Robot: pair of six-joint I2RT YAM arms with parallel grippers.
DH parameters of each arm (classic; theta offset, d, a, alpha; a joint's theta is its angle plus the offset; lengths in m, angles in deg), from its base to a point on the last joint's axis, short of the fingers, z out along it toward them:
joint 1: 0 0.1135 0.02 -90
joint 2: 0 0 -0.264 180
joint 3: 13.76 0 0.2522 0
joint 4: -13.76 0 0.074 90
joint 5: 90 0 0 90
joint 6: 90 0.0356 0 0
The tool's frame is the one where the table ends.
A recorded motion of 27 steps. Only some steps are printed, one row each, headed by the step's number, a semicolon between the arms.
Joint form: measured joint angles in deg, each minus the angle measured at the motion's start. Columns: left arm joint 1, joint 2, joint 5, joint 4, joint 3, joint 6; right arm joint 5, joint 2, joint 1, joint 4, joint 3, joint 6.
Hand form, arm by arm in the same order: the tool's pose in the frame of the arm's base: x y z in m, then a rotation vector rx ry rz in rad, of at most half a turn. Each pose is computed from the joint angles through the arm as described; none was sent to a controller.
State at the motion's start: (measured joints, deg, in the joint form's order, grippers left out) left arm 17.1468 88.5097 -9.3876 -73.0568 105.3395 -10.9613; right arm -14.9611 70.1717 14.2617 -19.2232 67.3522 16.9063
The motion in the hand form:
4: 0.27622 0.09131 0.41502 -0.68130 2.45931 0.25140; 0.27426 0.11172 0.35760 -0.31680 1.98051 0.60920
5: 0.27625 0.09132 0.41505 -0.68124 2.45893 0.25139; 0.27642 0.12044 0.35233 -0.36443 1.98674 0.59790
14: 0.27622 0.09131 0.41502 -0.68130 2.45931 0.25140; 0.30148 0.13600 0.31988 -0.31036 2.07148 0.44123
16: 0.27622 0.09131 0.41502 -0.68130 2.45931 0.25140; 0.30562 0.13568 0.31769 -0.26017 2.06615 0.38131
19: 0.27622 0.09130 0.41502 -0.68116 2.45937 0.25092; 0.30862 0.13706 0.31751 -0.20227 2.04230 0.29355
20: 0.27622 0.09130 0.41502 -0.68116 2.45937 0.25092; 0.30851 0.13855 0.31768 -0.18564 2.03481 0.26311
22: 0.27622 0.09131 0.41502 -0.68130 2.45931 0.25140; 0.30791 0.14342 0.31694 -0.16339 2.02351 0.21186
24: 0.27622 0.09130 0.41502 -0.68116 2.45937 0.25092; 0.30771 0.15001 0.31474 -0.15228 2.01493 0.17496
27: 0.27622 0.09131 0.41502 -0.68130 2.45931 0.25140; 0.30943 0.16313 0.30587 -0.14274 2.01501 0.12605
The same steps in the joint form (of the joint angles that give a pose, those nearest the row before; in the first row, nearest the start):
4: 0.00 0.00 -0.02 -0.02 0.00 0.00; 0.72 3.52 6.21 2.80 0.02 -5.11
5: 0.00 0.00 -0.02 0.00 0.00 0.00; 1.20 4.72 7.67 3.15 0.02 -6.73
14: 0.00 0.00 -0.02 -0.02 0.00 0.00; 10.21 11.60 9.51 5.22 0.02 -7.34
16: 0.00 0.00 -0.02 -0.02 0.00 0.00; 13.99 12.33 9.57 6.29 0.02 -6.84
19: 0.00 0.00 0.00 -0.02 0.00 0.00; 19.71 12.87 10.19 7.93 0.02 -6.69
20: 0.00 0.00 0.00 -0.02 0.00 0.00; 21.84 12.96 10.64 8.28 0.02 -6.67
22: 0.00 0.00 -0.02 -0.02 0.00 0.00; 25.62 13.31 11.82 8.90 0.02 -6.67
24: 0.00 0.00 0.00 -0.02 0.00 0.00; 28.63 13.97 13.14 9.66 0.02 -6.67
27: 0.00 0.00 -0.02 -0.02 0.00 0.00; 32.79 15.98 15.32 10.99 0.02 -6.40

